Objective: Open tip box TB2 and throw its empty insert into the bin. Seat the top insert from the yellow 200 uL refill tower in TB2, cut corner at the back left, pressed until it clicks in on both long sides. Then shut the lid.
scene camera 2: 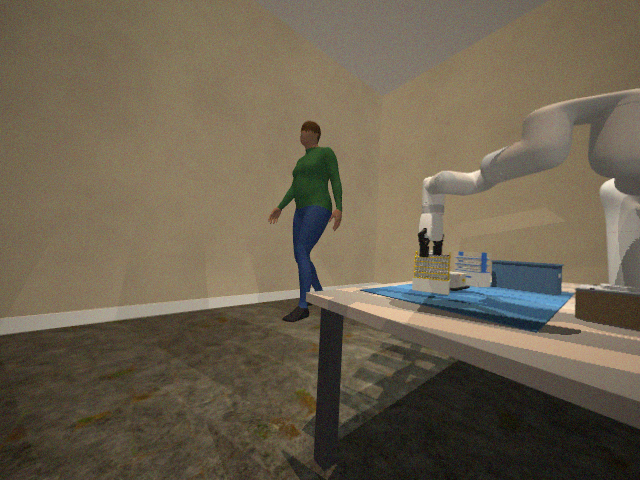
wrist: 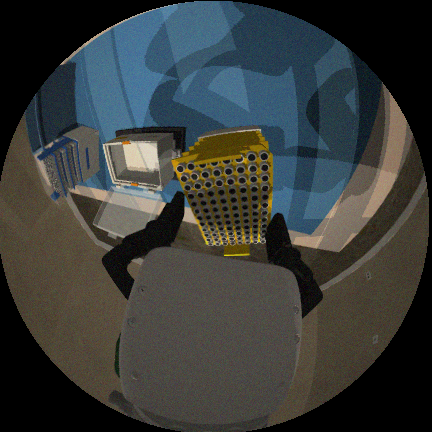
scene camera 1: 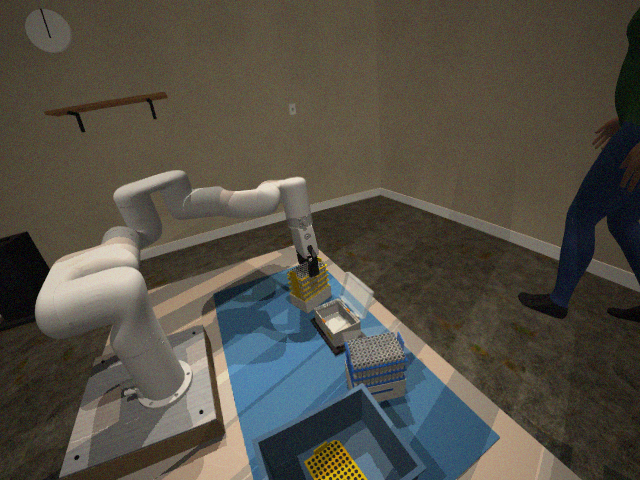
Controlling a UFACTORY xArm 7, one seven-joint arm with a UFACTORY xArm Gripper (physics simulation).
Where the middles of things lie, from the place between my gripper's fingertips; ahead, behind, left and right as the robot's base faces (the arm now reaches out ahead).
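Scene:
The dark blue bin (scene camera 1: pixel 354 418) is what I see, and counted from my hand it is 510 mm to the right, 70 mm below and 180 mm behind.

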